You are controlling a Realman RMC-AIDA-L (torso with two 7-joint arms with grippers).
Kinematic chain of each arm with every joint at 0, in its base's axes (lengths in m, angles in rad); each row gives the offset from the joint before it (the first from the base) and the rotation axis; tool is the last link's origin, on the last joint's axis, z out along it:
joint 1: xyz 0 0 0.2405 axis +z
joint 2: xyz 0 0 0 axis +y
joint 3: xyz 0 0 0.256 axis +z
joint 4: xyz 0 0 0 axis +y
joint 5: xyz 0 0 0.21 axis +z
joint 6: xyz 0 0 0 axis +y
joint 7: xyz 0 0 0.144 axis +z
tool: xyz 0 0 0
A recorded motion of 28 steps. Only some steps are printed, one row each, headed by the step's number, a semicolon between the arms.
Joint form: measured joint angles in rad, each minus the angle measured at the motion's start. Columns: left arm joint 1, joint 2, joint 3, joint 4, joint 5, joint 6, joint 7; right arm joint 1, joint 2, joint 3, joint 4, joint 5, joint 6, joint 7.
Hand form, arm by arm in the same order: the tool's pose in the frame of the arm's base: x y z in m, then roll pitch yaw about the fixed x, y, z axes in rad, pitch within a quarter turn. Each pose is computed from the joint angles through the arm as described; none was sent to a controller.
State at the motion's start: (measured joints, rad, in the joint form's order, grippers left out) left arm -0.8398 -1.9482 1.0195 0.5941 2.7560 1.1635 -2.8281; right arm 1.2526 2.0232 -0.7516 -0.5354 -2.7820 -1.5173 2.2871
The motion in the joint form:
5: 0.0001 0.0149 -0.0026 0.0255 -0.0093 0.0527 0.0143; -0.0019 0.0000 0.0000 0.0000 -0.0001 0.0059 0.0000
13: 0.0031 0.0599 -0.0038 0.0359 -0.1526 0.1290 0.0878; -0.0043 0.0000 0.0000 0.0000 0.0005 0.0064 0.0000
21: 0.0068 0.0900 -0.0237 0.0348 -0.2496 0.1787 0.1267; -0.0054 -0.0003 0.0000 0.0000 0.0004 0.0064 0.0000
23: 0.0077 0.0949 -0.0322 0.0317 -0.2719 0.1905 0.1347; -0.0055 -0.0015 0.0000 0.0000 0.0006 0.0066 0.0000
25: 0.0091 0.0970 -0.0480 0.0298 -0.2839 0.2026 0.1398; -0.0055 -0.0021 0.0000 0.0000 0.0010 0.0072 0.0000
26: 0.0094 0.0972 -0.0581 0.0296 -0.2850 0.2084 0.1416; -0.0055 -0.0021 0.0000 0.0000 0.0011 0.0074 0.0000
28: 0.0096 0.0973 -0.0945 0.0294 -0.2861 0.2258 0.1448; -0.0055 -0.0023 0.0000 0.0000 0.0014 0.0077 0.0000
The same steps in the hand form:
5: -0.2812 0.4175 0.0320 -2.5301 -0.1209 1.3224; 0.1076 0.4327 -0.0174 -2.9276 -0.2156 -0.6883
13: -0.2689 0.4185 0.0440 -2.6427 -0.1176 1.3001; 0.1085 0.4325 -0.0174 -2.9276 -0.2149 -0.6905
21: -0.2611 0.4187 0.0533 -2.7324 -0.1365 1.2986; 0.1090 0.4325 -0.0173 -2.9273 -0.2148 -0.6917
23: -0.2594 0.4182 0.0546 -2.7580 -0.1421 1.3022; 0.1091 0.4328 -0.0168 -2.9261 -0.2141 -0.6920
25: -0.2584 0.4174 0.0557 -2.7809 -0.1488 1.3102; 0.1091 0.4330 -0.0165 -2.9254 -0.2132 -0.6920
26: -0.2581 0.4171 0.0564 -2.7897 -0.1520 1.3145; 0.1091 0.4331 -0.0165 -2.9253 -0.2130 -0.6920
28: -0.2571 0.4164 0.0589 -2.8181 -0.1659 1.3302; 0.1091 0.4332 -0.0164 -2.9251 -0.2125 -0.6919

